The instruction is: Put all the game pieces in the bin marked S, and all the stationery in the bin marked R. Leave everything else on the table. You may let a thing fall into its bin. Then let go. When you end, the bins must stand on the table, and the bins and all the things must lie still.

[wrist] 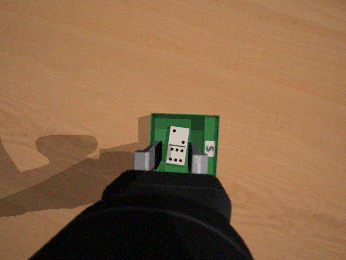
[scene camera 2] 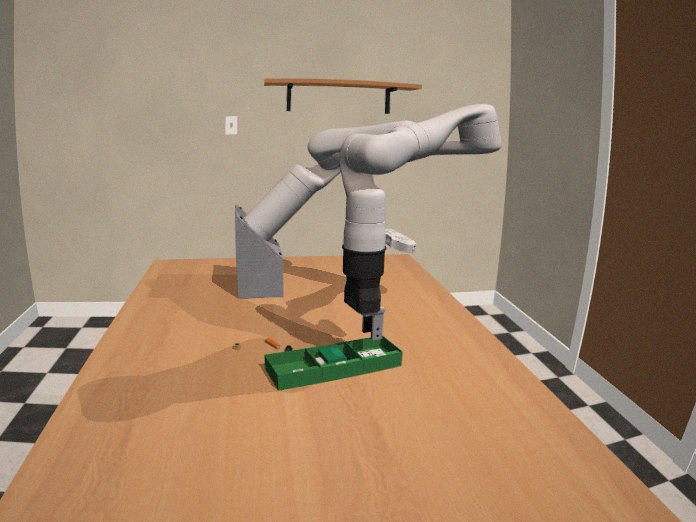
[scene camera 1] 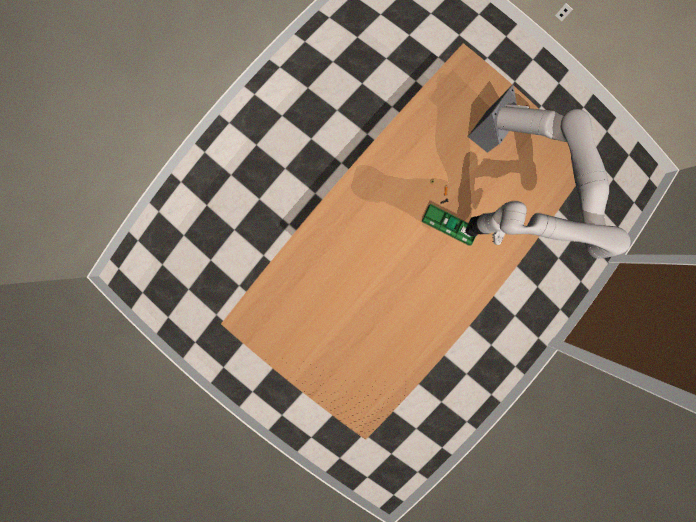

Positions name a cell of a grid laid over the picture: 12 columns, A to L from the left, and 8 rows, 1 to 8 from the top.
Observation:
I see my gripper (scene camera 2: G6).
My gripper also shows in the wrist view (wrist: G5).

